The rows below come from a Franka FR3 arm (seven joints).
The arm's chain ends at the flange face. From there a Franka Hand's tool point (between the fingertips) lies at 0.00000 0.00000 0.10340 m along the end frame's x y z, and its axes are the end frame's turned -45 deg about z.
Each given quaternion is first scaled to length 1.
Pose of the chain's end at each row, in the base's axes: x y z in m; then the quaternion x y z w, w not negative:
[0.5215, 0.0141, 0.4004, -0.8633, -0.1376, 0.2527, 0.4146]
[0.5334, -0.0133, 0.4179, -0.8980, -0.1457, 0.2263, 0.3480]
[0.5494, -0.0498, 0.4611, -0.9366, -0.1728, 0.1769, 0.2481]
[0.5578, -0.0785, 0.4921, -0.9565, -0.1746, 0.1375, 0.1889]
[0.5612, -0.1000, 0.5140, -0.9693, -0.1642, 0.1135, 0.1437]
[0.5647, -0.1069, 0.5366, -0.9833, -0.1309, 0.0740, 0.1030]
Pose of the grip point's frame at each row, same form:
[0.4646, 0.0809, 0.3458, -0.7449, -0.4575, 0.0748, 0.4798]
[0.4809, 0.0445, 0.3501, -0.7739, -0.4783, 0.0759, 0.4081]
[0.5063, -0.0081, 0.3769, -0.7992, -0.5181, 0.0685, 0.2969]
[0.5238, -0.0461, 0.4000, -0.8169, -0.5274, 0.0547, 0.2271]
[0.5336, -0.0751, 0.4175, -0.8327, -0.5226, 0.0499, 0.1762]
[0.5469, -0.0880, 0.4365, -0.8583, -0.4972, 0.0289, 0.1235]

